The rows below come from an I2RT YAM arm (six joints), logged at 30 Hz.
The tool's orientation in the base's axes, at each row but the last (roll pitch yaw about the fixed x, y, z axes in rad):
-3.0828 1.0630 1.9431
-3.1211 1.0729 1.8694
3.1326 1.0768 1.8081
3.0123 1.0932 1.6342
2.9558 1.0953 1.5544
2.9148 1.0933 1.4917
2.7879 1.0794 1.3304
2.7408 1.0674 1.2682
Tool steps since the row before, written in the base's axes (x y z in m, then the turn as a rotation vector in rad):
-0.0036 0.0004 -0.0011 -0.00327 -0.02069 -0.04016
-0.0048 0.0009 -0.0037 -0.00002 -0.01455 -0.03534
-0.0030 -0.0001 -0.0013 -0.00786 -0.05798 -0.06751
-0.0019 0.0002 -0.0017 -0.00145 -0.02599 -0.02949
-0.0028 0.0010 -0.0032 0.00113 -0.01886 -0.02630
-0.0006 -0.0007 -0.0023 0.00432 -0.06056 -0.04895
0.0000 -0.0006 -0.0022 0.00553 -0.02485 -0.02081
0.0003 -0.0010 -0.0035 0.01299 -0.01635 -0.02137
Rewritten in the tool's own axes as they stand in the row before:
0.0018 -0.0033 -0.0007 0.02630 -0.00848 0.03589
0.0043 -0.0043 -0.0001 0.02441 -0.00370 0.02917
0.0014 -0.0029 0.0001 0.03359 -0.02199 0.07981
0.0017 -0.0019 0.0003 0.01431 -0.00778 0.03581
0.0033 -0.0029 0.0001 0.01476 -0.00390 0.02856
0.0017 -0.0009 0.0016 0.01589 -0.00819 0.07591
0.0017 -0.0004 0.0015 0.00758 0.00022 0.03199
0.0026 -0.0004 0.0025 0.01306 0.00787 0.02570

